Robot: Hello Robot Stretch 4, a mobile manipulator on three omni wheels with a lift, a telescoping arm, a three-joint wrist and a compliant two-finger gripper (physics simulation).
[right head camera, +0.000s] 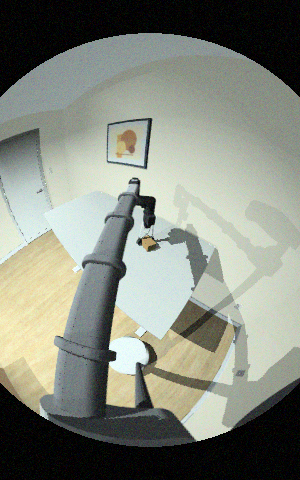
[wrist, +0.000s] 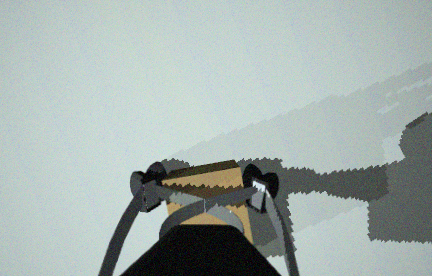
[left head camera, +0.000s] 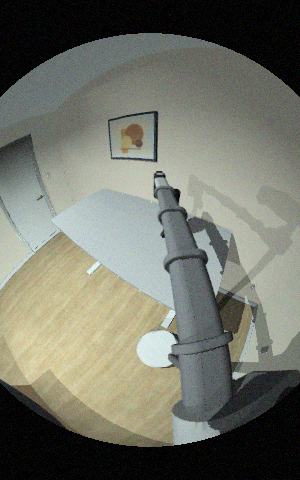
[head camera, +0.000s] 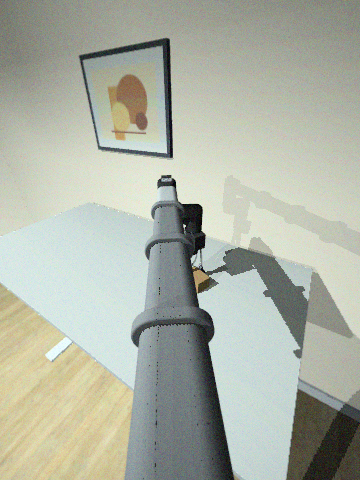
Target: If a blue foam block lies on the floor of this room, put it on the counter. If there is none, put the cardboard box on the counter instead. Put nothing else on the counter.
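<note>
The cardboard box point(head camera: 201, 281) point(right head camera: 149, 244) point(wrist: 220, 181) is a small tan block on the pale counter top point(head camera: 75, 260) point(left head camera: 125, 235) point(right head camera: 145, 290) point(wrist: 100, 75). In the wrist view it stands a little askew. My gripper point(right head camera: 148, 240) point(wrist: 204, 179) is low over the counter, with one dark fingertip against each side of the box, shut on it. The palm hides the box's near end in the wrist view. Whether its underside touches the counter is hard to tell. The arm hides part of the box in the head view. No blue foam block shows in these views.
A round white stool or table top point(left head camera: 156, 348) point(right head camera: 129, 355) stands near the counter's front corner. The wall with a framed picture point(head camera: 127, 105) point(left head camera: 133, 136) point(right head camera: 128, 143) rises behind the counter. A grey door point(left head camera: 25, 192) point(right head camera: 27, 185) is at the left.
</note>
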